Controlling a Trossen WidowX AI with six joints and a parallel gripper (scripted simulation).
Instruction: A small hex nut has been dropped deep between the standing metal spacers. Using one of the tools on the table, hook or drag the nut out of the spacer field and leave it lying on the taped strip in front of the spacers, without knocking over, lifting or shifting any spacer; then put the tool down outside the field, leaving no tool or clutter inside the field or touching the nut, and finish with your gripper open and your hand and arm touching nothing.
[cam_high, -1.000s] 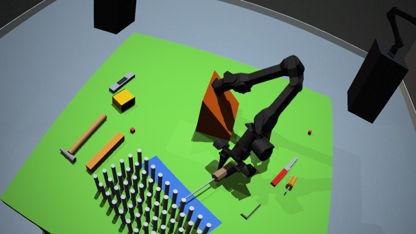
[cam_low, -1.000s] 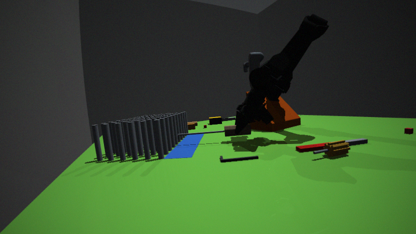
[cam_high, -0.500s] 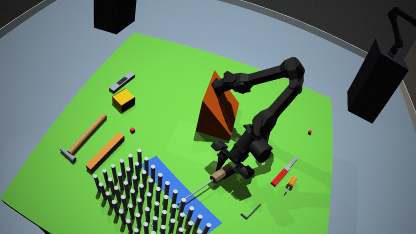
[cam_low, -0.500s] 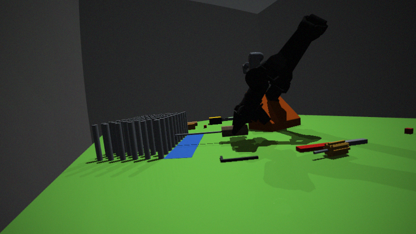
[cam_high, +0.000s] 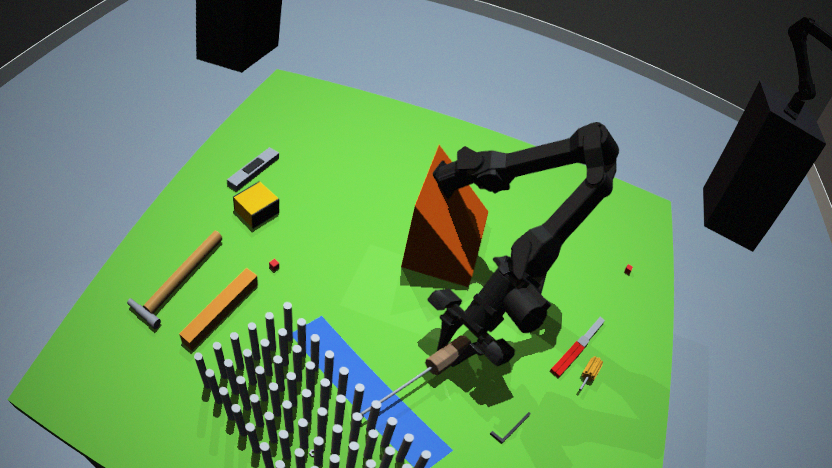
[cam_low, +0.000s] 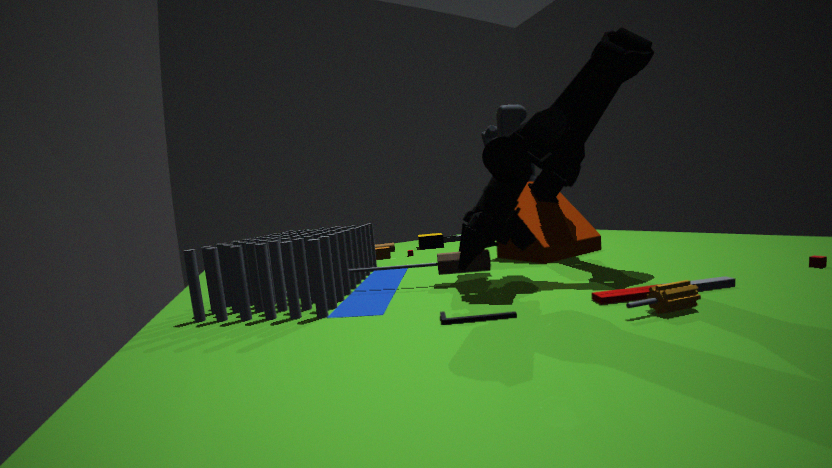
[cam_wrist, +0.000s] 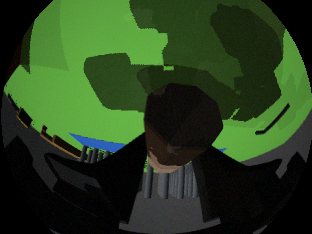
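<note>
Now: the blue taped strip 120 mm ahead of my gripper tip, 100 mm to the right of it and 30 mm below it. The rest, counted from my gripper tip: yellow screwdriver (300 mm to the left, 110 mm behind, 10 mm below); then brown-handled screwdriver (90 mm ahead, 40 mm to the right); then hex nut (290 mm ahead, 130 mm to the right, 30 mm below).
</note>
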